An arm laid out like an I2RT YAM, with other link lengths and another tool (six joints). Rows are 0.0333 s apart.
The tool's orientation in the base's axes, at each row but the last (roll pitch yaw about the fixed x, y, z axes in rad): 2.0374, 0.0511, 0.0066; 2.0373, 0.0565, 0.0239; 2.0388, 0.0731, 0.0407; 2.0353, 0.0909, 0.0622; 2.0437, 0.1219, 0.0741; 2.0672, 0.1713, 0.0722; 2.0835, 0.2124, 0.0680; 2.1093, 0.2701, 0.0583; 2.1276, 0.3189, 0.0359; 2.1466, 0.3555, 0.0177; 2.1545, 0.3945, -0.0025; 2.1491, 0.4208, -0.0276
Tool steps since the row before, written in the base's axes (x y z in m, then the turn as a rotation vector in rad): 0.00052, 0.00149, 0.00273, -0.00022, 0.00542, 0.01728; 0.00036, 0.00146, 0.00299, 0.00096, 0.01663, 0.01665; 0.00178, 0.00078, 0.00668, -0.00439, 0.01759, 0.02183; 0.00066, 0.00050, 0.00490, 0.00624, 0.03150, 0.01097; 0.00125, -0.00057, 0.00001, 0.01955, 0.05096, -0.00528; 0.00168, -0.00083, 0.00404, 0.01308, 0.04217, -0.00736; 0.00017, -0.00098, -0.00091, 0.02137, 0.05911, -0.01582; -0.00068, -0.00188, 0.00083, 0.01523, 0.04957, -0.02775; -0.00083, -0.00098, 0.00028, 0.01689, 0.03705, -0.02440; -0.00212, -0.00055, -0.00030, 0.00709, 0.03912, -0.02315; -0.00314, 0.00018, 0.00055, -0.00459, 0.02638, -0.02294; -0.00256, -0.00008, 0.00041, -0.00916, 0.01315, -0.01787
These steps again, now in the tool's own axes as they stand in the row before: 0.00039, 0.00179, -0.00257, -0.00107, 0.01297, -0.01260; 0.00023, 0.00203, -0.00265, 0.00041, 0.00745, -0.02234; 0.00132, 0.00574, -0.00370, -0.00526, 0.01118, -0.02555; 0.00024, 0.00421, -0.00262, 0.00716, -0.00348, -0.03299; 0.00119, 0.00044, 0.00052, 0.02374, -0.02463, -0.04286; 0.00090, 0.00419, -0.00119, 0.01711, -0.02355, -0.03401; 0.00029, -0.00027, 0.00129, 0.02810, -0.03704, -0.04516; -0.00098, 0.00145, 0.00127, 0.02484, -0.04374, -0.03048; -0.00091, 0.00050, 0.00081, 0.02494, -0.03407, -0.02169; -0.00189, -0.00058, 0.00099, 0.01535, -0.03716, -0.02236; -0.00311, -0.00068, 0.00024, 0.00452, -0.03370, -0.00934; -0.00250, -0.00048, 0.00049, -0.00139, -0.02396, 0.00025
